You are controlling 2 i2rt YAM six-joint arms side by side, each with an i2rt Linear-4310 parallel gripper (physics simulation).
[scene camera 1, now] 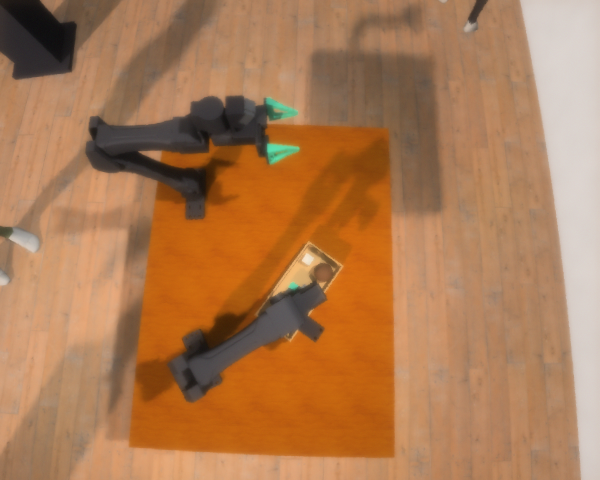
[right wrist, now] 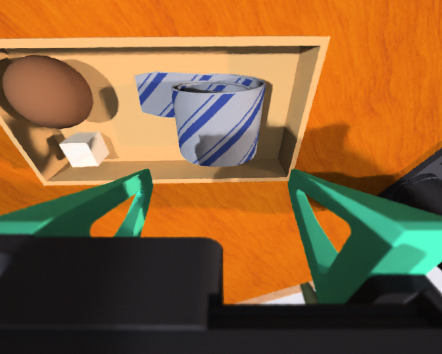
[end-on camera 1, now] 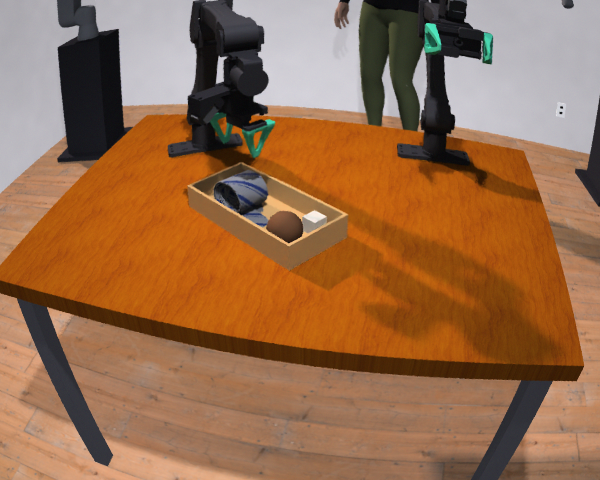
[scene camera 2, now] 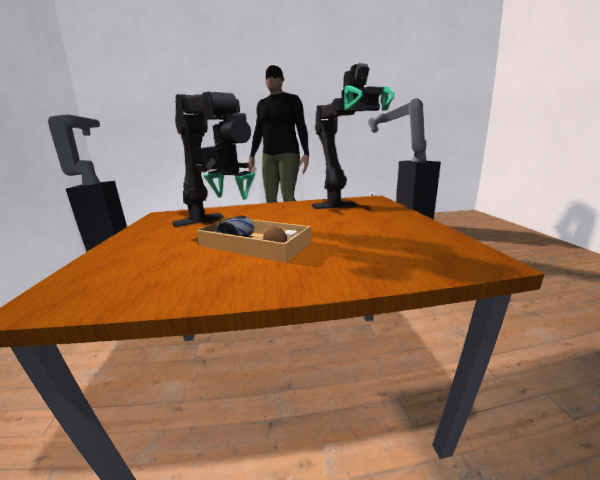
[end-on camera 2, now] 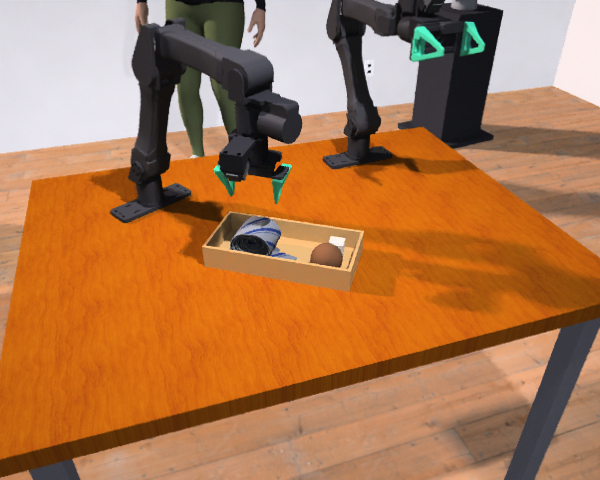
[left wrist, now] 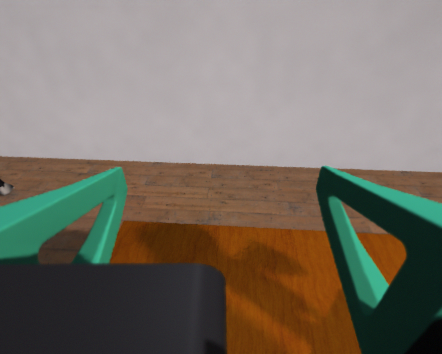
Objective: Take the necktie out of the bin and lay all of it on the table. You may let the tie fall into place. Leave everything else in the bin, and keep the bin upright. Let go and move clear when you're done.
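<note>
The necktie (scene camera 2: 236, 226) (end-on camera 1: 242, 190) (end-on camera 2: 256, 235) (right wrist: 218, 122), grey with blue stripes, lies rolled up in the upright wooden bin (scene camera 2: 240, 247) (end-on camera 1: 235, 227) (end-on camera 2: 275, 272) (right wrist: 200, 42), with a short flat tail on the bin floor. In scene camera 1 the right arm hides it. My right gripper (scene camera 2: 231, 196) (end-on camera 1: 240, 147) (end-on camera 2: 254, 199) (right wrist: 220, 176) is open, points down and hangs above and behind the tie's end of the bin, touching nothing. My left gripper (scene camera 1: 298, 131) (scene camera 2: 370, 98) (end-on camera 1: 460, 45) (end-on camera 2: 454, 46) (left wrist: 221, 177) is open, empty and high, away from the bin.
A brown ball (scene camera 1: 323, 272) (scene camera 2: 274, 234) (end-on camera 1: 284, 226) (end-on camera 2: 326, 254) (right wrist: 47, 91) and a white cube (scene camera 1: 307, 258) (end-on camera 1: 314, 220) (end-on camera 2: 336, 243) (right wrist: 84, 149) sit at the bin's other end. The bin stands on the orange wooden table (scene camera 1: 345, 400) (end-on camera 1: 150, 260). A person (scene camera 2: 277, 130) stands behind it.
</note>
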